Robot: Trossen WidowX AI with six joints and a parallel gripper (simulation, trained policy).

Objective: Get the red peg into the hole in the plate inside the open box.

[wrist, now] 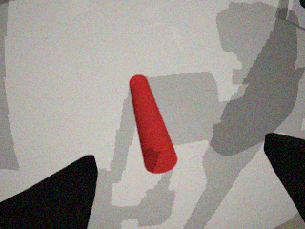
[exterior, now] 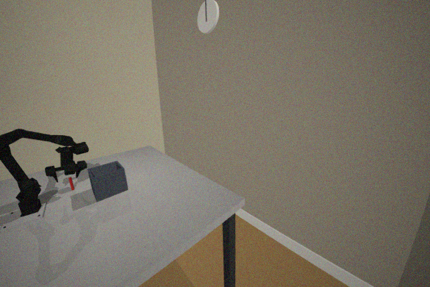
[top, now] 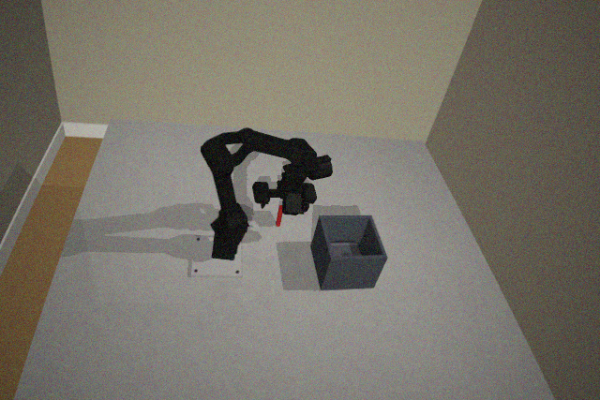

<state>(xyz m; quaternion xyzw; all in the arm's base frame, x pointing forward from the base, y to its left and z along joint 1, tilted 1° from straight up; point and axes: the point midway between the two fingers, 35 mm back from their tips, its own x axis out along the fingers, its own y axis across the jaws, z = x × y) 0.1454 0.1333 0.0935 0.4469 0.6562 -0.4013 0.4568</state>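
My gripper tip is now 20 mm short of the red peg and 30 mm above it. The rest, counted from my gripper tip: plate: 210 mm ahead, 150 mm to the right, 30 mm below.
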